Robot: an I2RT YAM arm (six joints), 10 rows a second.
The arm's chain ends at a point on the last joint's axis. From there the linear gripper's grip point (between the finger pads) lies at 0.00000 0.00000 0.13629 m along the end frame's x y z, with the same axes.
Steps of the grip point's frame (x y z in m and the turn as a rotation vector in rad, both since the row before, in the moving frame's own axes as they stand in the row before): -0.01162, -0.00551, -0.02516, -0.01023, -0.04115, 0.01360; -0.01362, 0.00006, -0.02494, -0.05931, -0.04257, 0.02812; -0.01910, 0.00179, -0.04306, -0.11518, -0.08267, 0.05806; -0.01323, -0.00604, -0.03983, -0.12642, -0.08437, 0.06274; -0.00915, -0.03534, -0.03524, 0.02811, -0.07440, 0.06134
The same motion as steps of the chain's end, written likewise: -0.00600, -0.00687, -0.02504, -0.01023, -0.04115, 0.01360; -0.00771, -0.00793, -0.02458, -0.05931, -0.04257, 0.02812; -0.00742, -0.01352, -0.04169, -0.11518, -0.08267, 0.05806; -0.00124, -0.02283, -0.03826, -0.12642, -0.08437, 0.06274; 0.00086, -0.03120, -0.03481, 0.02811, -0.07440, 0.06134
